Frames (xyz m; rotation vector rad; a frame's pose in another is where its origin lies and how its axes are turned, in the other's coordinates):
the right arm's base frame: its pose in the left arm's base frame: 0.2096 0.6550 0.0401 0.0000 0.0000 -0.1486
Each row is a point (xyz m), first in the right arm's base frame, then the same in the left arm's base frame.
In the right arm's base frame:
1: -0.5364 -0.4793 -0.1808
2: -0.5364 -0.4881 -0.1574
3: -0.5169 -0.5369 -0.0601
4: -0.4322 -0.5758 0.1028
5: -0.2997 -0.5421 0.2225
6: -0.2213 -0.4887 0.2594
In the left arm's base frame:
1: -0.3919 0.2604 -0.1407
2: -0.3932 0.2517 -0.1173
3: -0.3811 0.2005 -0.0200
4: -0.3031 0.1495 0.1429
5: -0.1671 0.1632 0.2626
6: -0.0816 0.2045 0.2995

